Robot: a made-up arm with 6 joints.
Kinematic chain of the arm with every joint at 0, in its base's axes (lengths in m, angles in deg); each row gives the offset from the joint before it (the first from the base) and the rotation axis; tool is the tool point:
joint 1: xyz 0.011 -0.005 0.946 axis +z
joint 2: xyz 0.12 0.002 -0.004 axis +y
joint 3: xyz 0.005 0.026 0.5 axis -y
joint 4: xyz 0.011 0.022 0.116 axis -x
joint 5: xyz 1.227 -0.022 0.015 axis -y
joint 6: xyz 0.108 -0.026 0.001 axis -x
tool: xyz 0 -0.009 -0.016
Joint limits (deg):
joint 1: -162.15..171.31
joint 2: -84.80..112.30
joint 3: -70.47..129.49
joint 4: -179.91..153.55
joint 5: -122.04..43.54
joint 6: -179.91..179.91
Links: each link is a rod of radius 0.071 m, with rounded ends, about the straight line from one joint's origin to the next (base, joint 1, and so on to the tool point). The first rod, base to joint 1, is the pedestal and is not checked.
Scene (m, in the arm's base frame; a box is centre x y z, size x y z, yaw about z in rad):
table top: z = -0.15
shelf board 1: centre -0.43 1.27 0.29 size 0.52 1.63 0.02 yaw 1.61
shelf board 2: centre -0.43 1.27 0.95 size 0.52 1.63 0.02 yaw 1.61
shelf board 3: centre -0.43 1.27 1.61 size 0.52 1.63 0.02 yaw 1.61
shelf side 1: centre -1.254 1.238 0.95 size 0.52 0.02 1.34 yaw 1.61
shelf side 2: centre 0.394 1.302 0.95 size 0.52 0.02 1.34 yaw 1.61
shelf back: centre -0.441 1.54 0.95 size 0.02 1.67 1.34 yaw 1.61
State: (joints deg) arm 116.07 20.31 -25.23 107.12 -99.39 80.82
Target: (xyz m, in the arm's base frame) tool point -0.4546 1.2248 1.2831
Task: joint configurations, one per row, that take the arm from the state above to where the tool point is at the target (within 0.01 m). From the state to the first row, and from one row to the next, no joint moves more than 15 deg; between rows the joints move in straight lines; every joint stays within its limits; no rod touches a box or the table.
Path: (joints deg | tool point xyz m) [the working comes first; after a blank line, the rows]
Joints at the target: 111.57 -4.15 -21.03 106.62 -103.82 80.15
Straight joint move there: touches shelf board 2.

1: 119.12 9.19 -37.18 106.17 -105.56 79.94 | -0.5521 1.0451 0.6956
2: 122.16 -1.92 -49.12 105.22 -111.72 79.07 | -0.5462 0.9143 0.6956
3: 125.21 -13.04 -61.07 104.28 -117.89 78.19 | -0.5297 0.7869 0.6769
4: 123.52 -26.93 -61.34 103.83 -119.27 77.65 | -0.5255 0.8308 0.8816
5: 121.83 -40.82 -61.61 103.39 -120.66 77.12 | -0.4934 0.8334 1.0875
6: 120.14 -54.71 -61.89 102.95 -122.04 76.58 | -0.4377 0.7937 1.2830
7: 118.00 -42.07 -51.67 103.86 -117.49 77.47 | -0.4443 0.8844 1.3144
8: 115.85 -29.43 -41.46 104.78 -112.93 78.37 | -0.4513 0.9892 1.3265
9: 113.71 -16.79 -31.24 105.70 -108.38 79.26 | -0.4558 1.1042 1.3169
10: 111.57 -4.15 -21.03 106.62 -103.82 80.15 | -0.4547 1.2248 1.2830

